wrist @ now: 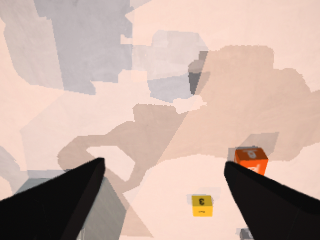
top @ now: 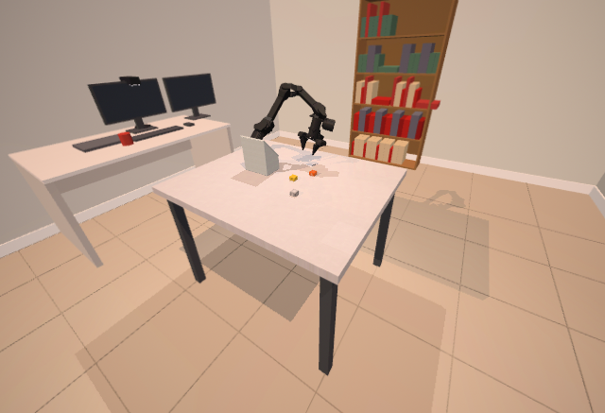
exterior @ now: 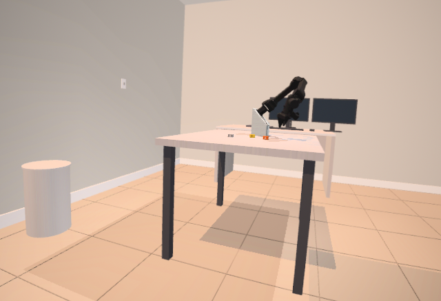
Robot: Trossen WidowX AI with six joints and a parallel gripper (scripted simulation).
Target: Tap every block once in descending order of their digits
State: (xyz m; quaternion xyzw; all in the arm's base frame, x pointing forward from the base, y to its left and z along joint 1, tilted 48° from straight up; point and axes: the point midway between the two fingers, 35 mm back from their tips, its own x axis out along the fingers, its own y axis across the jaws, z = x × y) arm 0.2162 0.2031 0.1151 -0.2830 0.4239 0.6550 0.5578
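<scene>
Now: gripper tip 14 cm short of the grey block, 31 cm to the left of it and 7 cm above it. Also, from my gripper tip: yellow block: 4 cm ahead, 19 cm to the right, 7 cm below; then orange block: 10 cm ahead, 8 cm to the right, 7 cm below.
</scene>
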